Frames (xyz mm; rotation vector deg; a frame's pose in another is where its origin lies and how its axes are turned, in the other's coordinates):
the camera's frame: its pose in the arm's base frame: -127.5 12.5 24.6 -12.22 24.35 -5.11
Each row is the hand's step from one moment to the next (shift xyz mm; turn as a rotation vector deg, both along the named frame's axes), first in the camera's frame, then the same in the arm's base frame.
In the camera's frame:
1: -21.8 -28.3 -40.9 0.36 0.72 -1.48
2: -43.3 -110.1 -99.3 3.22 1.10 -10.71
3: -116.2 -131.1 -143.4 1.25 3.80 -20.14
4: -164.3 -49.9 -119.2 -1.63 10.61 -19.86
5: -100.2 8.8 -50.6 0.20 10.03 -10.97
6: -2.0 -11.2 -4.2 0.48 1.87 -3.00
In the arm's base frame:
1: -38.0 -32.3 -21.3 -0.26 0.38 -1.62
2: -85.3 -120.1 -46.4 -1.51 -1.35 -11.05
3: -170.8 -139.3 -51.8 -7.13 -0.22 -19.26
4: -201.0 -49.4 -29.2 -9.34 6.84 -19.38
5: -111.7 12.2 -7.0 -3.99 7.70 -12.08
6: -4.0 -11.4 -0.4 -0.74 1.20 -3.28

